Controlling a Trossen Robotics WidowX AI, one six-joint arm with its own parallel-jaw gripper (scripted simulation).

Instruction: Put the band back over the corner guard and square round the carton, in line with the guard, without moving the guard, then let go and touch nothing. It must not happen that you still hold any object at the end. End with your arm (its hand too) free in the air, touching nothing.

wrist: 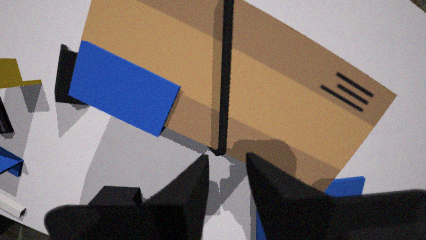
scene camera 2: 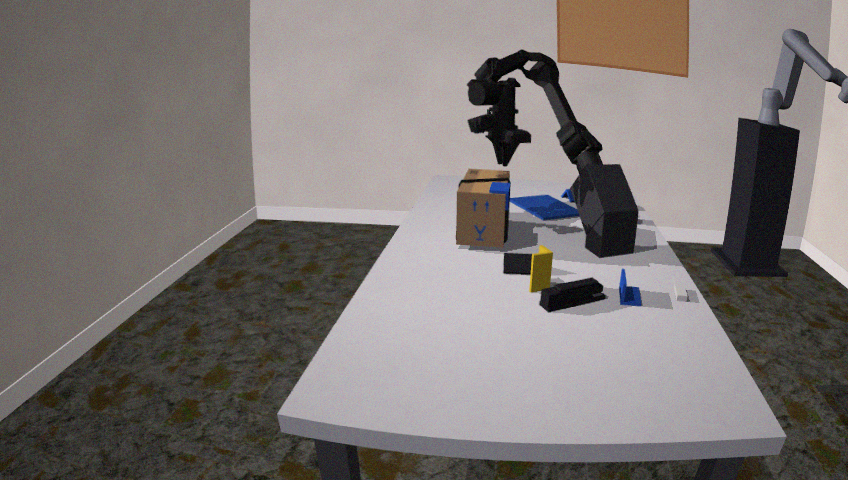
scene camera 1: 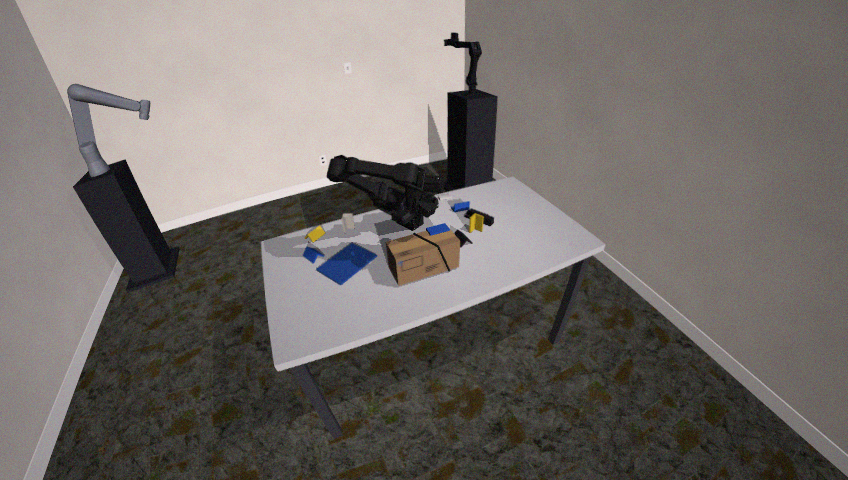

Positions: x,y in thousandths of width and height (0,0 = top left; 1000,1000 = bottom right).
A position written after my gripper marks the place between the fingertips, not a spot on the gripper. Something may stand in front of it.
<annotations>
My gripper shows in the wrist view (534,669), in scene camera 2 (593,345) and in scene camera 1 (490,474).
</annotations>
